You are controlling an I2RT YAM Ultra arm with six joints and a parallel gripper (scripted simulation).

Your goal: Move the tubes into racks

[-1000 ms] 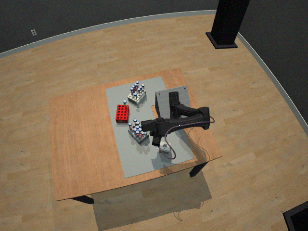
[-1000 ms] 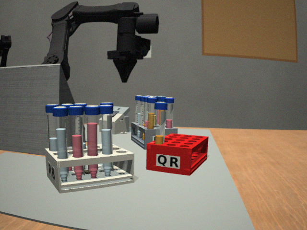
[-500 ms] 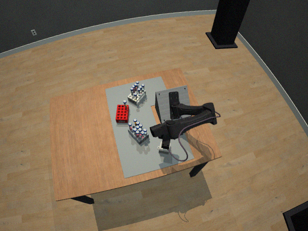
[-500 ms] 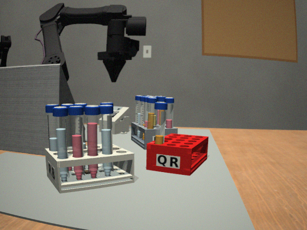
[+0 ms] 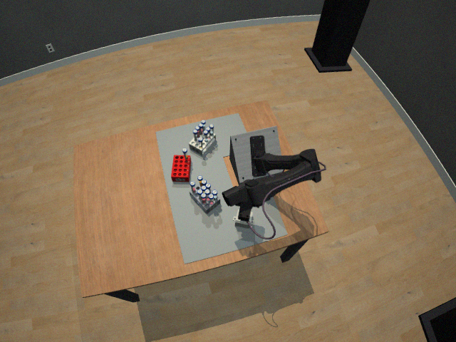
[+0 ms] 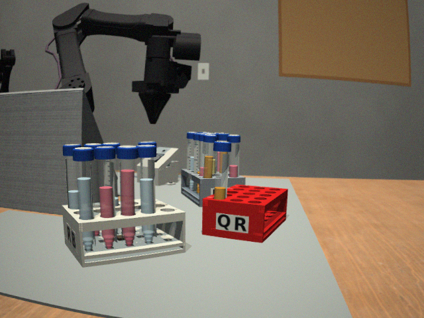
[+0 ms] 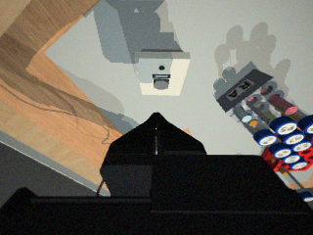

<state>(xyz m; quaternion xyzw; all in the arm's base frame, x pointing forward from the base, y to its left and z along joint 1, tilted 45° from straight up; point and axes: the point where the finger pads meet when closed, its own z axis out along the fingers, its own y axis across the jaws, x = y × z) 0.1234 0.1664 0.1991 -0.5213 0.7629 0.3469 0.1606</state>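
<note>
Right now my hand is 100 mm above the done button box, 10 mm to the right of it and 10 mm short of it. From my hand the other things lie so: red rack QR: 320 mm to the right, 260 mm ahead, 120 mm below; then white rack RB: 460 mm to the right, 120 mm below, 120 mm ahead; then grey rack RA: 160 mm ahead, 140 mm to the right, 120 mm below.
</note>
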